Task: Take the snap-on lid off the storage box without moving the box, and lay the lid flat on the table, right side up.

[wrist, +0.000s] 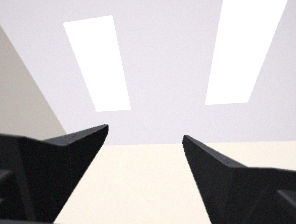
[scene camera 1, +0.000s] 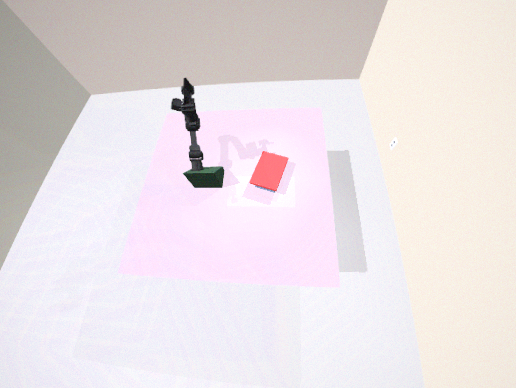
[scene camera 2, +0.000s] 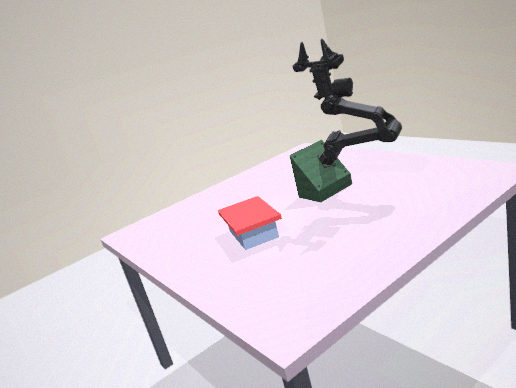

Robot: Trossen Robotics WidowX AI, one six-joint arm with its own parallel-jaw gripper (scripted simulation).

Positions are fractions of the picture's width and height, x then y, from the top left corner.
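Nothing is held in my gripper (scene camera 2: 0.60, 0.10), which is open and which I can see in the wrist view too (wrist: 0.49, 0.60). Then there is a red lid (scene camera 2: 0.49, 0.55), visible to me in scene camera 1 as well (scene camera 1: 0.52, 0.44). In the wrist view the lid is out of frame.
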